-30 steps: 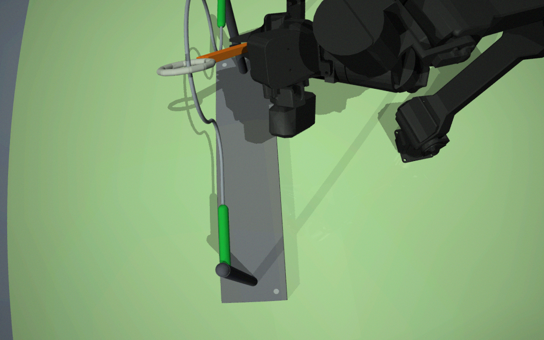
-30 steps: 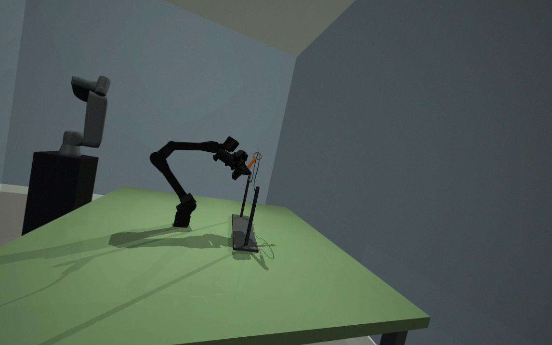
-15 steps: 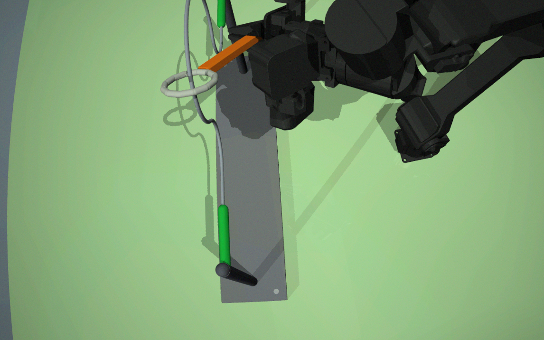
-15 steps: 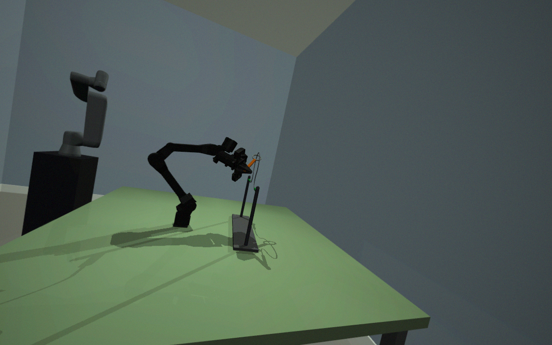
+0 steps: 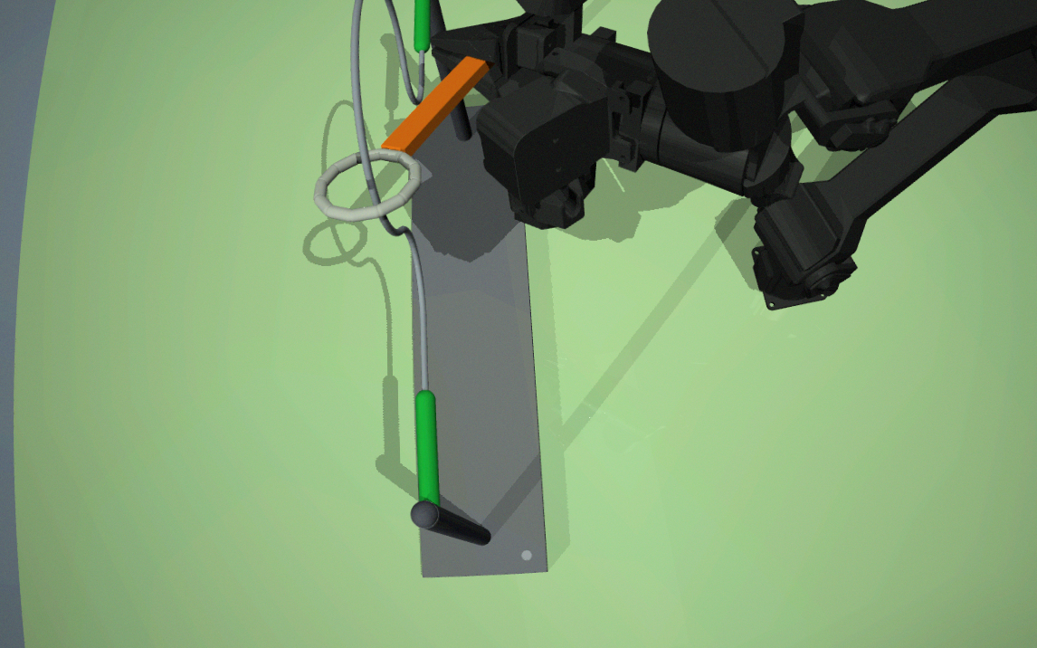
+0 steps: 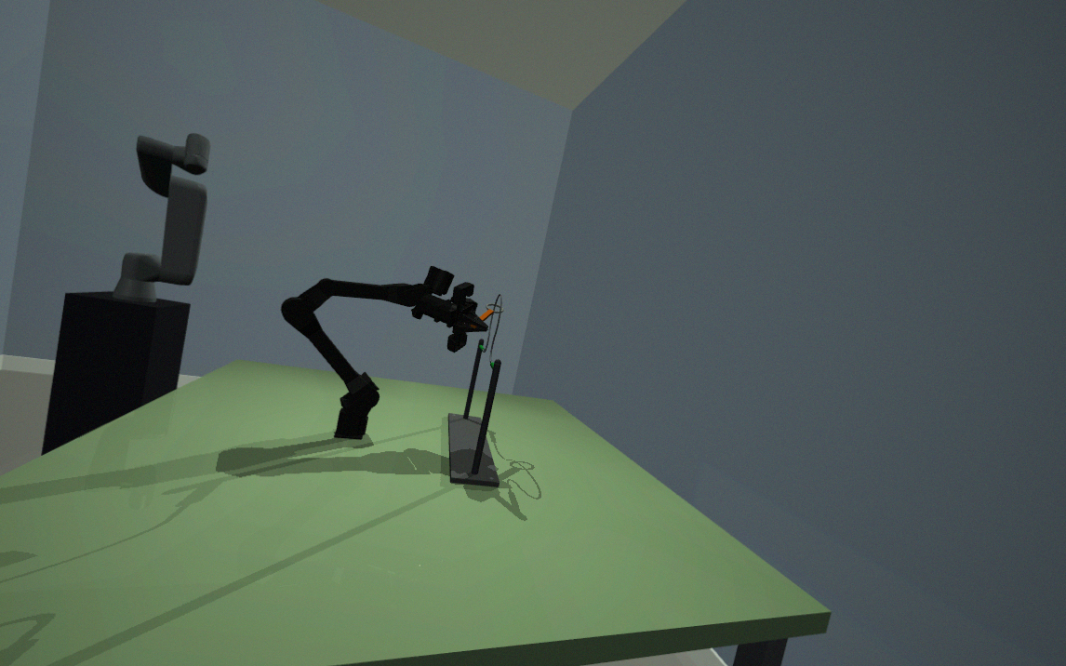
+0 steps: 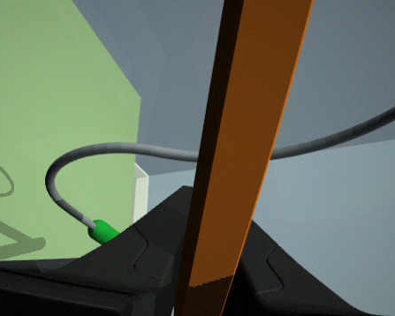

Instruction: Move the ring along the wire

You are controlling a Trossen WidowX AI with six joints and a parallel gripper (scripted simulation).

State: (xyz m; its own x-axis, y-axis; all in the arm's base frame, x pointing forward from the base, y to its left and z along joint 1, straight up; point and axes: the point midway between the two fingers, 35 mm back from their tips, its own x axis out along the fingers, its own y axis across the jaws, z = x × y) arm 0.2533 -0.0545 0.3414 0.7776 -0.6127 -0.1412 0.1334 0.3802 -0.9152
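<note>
Now: the ring with orange handle 9 cm to the left of my gripper tip, 4 cm above it and 2 cm ahead of it.
</note>
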